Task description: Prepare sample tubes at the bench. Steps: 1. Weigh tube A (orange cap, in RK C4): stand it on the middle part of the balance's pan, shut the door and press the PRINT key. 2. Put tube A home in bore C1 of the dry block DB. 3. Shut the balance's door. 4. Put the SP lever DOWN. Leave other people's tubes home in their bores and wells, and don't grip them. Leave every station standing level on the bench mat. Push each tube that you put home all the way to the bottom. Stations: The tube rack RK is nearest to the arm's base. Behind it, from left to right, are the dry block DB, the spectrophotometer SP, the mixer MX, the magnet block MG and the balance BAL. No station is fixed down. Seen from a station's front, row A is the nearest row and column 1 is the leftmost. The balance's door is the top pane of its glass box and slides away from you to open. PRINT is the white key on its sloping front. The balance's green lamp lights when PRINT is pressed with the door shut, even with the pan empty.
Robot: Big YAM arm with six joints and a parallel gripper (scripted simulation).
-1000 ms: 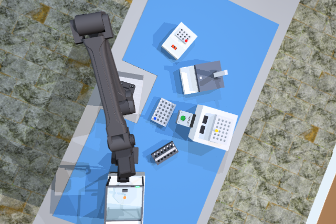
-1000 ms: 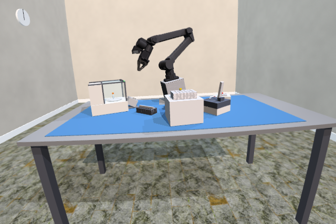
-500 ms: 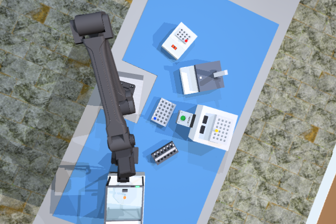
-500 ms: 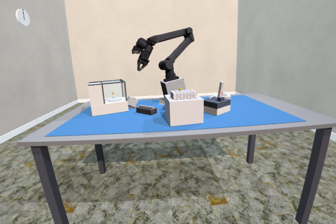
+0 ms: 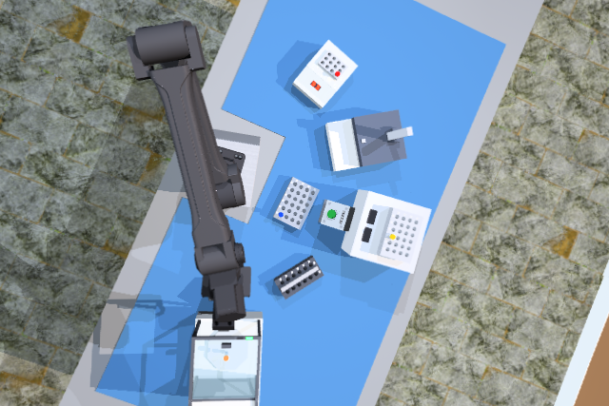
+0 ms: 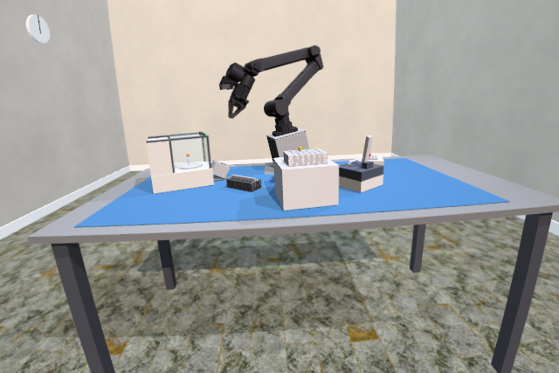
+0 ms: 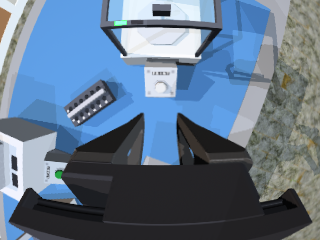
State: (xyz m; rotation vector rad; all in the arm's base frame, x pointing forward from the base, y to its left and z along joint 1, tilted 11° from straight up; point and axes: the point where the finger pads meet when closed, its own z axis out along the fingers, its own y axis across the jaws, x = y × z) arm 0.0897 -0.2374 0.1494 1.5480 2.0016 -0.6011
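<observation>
Now: hand 40 mm short of the balance door, 170 mm to the left of it and 70 mm above it. From my hand the other things lie so: tube rack RK 120 mm ahead, 230 mm to the left, 260 mm below; then white key 10 mm ahead, 50 mm to the right, 210 mm below; then black magnet block 190 mm ahead, 30 mm to the left, 260 mm below.
</observation>
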